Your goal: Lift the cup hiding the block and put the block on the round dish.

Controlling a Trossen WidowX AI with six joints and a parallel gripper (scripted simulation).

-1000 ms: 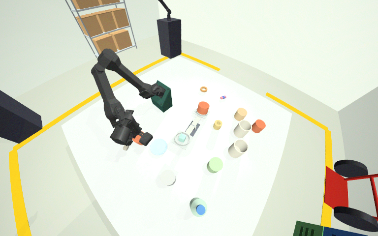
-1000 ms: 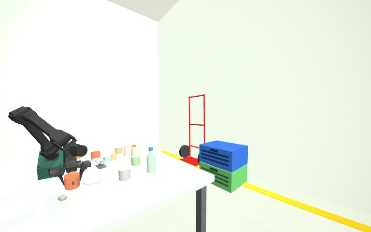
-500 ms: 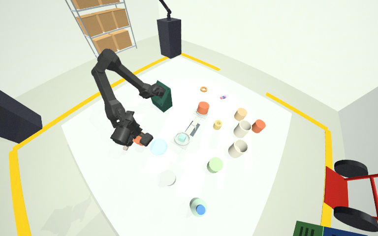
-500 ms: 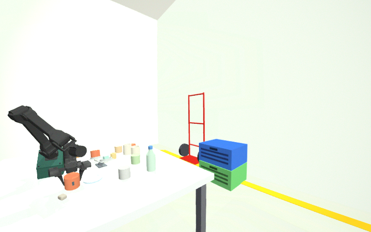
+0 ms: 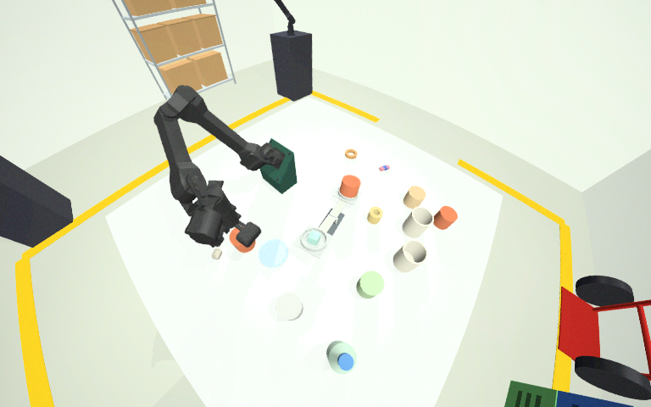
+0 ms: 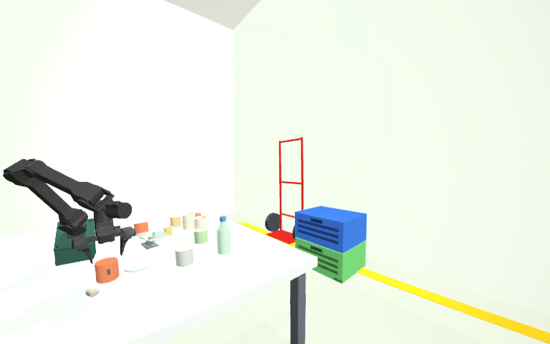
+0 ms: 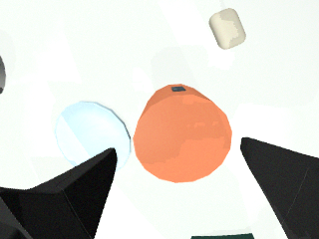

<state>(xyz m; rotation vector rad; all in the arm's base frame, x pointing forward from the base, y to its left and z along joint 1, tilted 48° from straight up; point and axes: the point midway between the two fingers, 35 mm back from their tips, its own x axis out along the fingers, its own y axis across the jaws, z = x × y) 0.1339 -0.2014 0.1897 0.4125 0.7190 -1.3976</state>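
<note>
My gripper tip is now 9 cm short of the pale round dish, 7 cm above it and 4 cm to the right of it. From my gripper tip the other things lie so: green cup: 38 cm ahead, 18 cm to the left, 3 cm below; then tan cylinder: 56 cm to the left, 36 cm ahead, 3 cm below.
</note>
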